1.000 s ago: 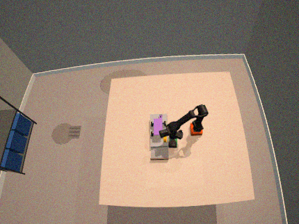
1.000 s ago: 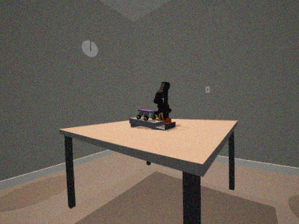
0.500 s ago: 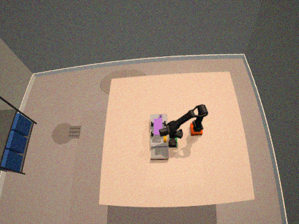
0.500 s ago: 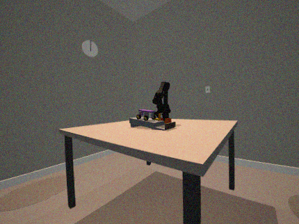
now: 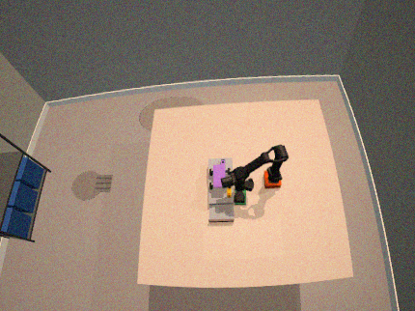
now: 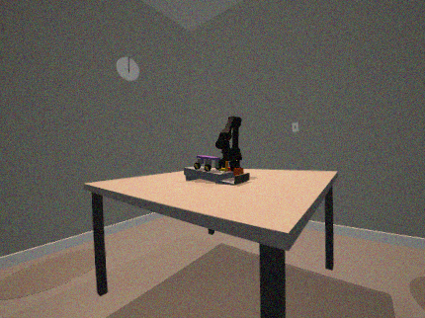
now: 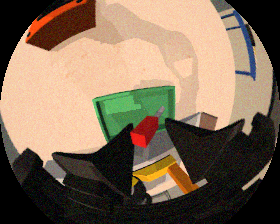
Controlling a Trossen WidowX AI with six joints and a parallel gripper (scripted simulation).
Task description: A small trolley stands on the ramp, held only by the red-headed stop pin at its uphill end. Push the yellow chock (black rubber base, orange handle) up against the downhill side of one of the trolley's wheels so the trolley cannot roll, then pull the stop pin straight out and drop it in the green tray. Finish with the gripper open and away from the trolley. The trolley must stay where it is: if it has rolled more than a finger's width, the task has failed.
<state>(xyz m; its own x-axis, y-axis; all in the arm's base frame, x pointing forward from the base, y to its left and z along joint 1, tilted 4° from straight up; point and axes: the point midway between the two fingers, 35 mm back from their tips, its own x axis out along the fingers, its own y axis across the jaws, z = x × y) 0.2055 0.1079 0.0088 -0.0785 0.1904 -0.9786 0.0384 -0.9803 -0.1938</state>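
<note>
Right now the red-headed stop pin is 10 mm to the left of my gripper tip. From my gripper tip the other things lie so: grey ramp 130 mm ahead, 80 mm to the right; yellow chock 60 mm ahead, 40 mm above; purple-topped trolley 130 mm ahead, 80 mm to the right, 70 mm above.
</note>
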